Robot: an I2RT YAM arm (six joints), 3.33 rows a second.
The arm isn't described. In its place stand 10 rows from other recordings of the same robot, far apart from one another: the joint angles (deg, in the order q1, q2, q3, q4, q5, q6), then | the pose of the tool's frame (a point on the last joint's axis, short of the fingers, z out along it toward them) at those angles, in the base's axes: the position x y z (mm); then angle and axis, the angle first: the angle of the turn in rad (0 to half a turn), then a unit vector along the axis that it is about.
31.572, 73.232, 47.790, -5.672, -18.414, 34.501 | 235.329 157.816 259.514 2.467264 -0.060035 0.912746 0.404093
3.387, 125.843, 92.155, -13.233, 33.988, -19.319 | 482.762 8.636 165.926 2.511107 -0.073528 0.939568 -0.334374
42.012, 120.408, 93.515, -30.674, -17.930, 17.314 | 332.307 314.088 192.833 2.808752 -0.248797 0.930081 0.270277
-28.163, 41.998, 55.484, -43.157, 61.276, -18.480 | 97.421 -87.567 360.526 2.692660 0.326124 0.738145 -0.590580
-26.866, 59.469, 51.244, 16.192, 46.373, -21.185 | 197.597 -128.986 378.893 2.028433 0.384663 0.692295 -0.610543
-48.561, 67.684, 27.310, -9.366, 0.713, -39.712 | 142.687 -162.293 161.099 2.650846 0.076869 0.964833 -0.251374
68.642, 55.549, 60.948, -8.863, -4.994, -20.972 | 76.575 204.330 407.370 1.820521 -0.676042 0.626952 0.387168
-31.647, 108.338, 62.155, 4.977, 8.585, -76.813 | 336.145 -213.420 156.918 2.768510 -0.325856 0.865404 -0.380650
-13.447, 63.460, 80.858, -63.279, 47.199, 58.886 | 175.063 -68.714 409.705 2.183901 0.701470 0.672544 -0.235850
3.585, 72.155, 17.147, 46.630, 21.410, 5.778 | 235.103 1.709 182.885 1.722410 0.178758 0.977077 -0.115614
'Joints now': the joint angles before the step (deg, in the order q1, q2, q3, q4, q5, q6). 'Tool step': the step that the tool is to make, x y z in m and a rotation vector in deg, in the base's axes. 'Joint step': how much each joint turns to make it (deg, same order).
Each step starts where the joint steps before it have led.
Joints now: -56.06 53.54 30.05 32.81 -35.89 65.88
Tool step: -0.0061 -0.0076 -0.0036 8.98 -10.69 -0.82
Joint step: -2.22 2.80 -3.04 13.79 1.85 16.86
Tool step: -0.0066 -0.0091 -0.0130 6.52 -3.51 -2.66
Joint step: -2.43 2.36 -2.21 4.61 2.11 7.13
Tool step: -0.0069 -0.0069 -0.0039 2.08 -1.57 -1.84
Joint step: -2.41 1.31 -0.57 2.29 0.17 2.85
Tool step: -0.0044 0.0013 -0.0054 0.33 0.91 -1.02
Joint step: -0.89 -0.86 -1.21 -0.77 -0.07 -0.80
